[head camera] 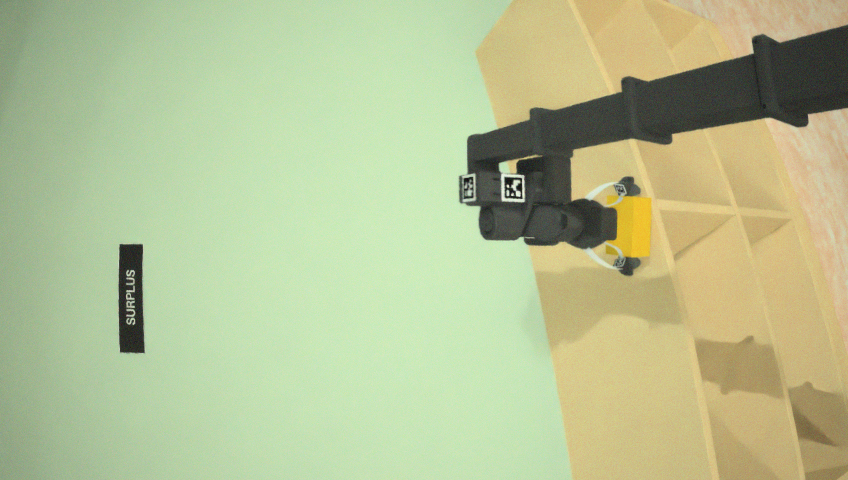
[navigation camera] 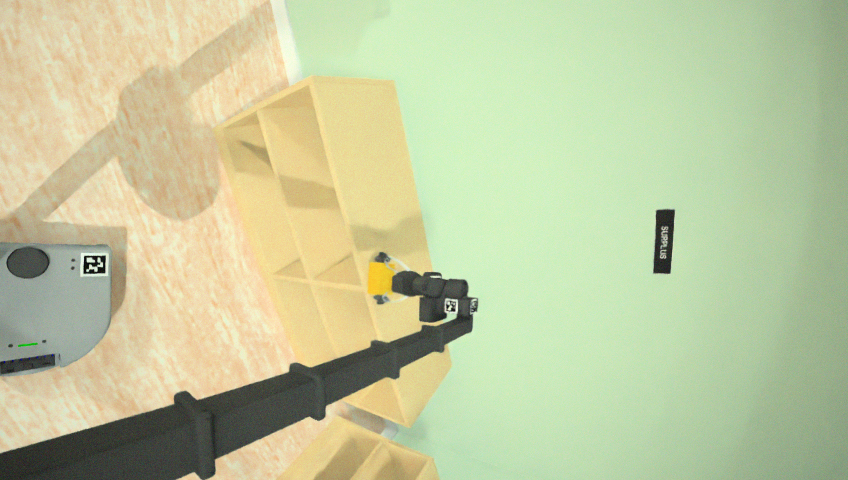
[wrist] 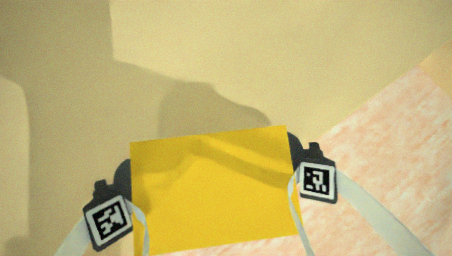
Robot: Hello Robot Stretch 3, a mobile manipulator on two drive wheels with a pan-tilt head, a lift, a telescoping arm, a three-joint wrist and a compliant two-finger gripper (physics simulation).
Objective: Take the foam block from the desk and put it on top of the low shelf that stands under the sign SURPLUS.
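Frame: origin at the robot's base, x ahead, y left, z up, level; metres.
Seen in the pictures: gripper, fingertip midpoint: (navigation camera: pixel 377 277) (wrist: pixel 210 164); robot's base, link origin: (navigation camera: pixel 29 261).
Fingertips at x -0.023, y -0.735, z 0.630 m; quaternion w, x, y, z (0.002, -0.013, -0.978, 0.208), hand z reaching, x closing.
Note:
Offsets run from my fingertips to a thing's top centre. Level surfaces: height alone.
The yellow foam block @[0.001 m back, 0.016 m left, 0.052 m up] (head camera: pixel 639 226) (navigation camera: pixel 379 277) (wrist: pixel 215 200) is between the two fingers of my gripper (head camera: pixel 629 226) (navigation camera: pixel 381 278) (wrist: pixel 210 164), which is shut on it. The low wooden shelf @[0.020 m down] (head camera: pixel 618 386) (navigation camera: pixel 363 148) (wrist: pixel 310 45) stands against the green wall, its compartments facing the floor side. In the head and navigation views the block appears over the front part of the shelf's top, near the front edge; a shadow lies beside it on the top. The exact height above the top is hard to tell. The black SURPLUS sign @[0.123 m ahead, 0.356 m right, 0.795 m up] (head camera: pixel 131 298) (navigation camera: pixel 664 241) is on the wall.
My arm (head camera: pixel 690 110) (navigation camera: pixel 255 398) reaches across one end of the shelf. A second wooden shelf unit (navigation camera: pixel 410 460) stands near that end in the navigation view. My grey base (navigation camera: pixel 65 309) is on the pinkish floor @[0.631 m down] (navigation camera: pixel 178 267) in front. The desk does not show.

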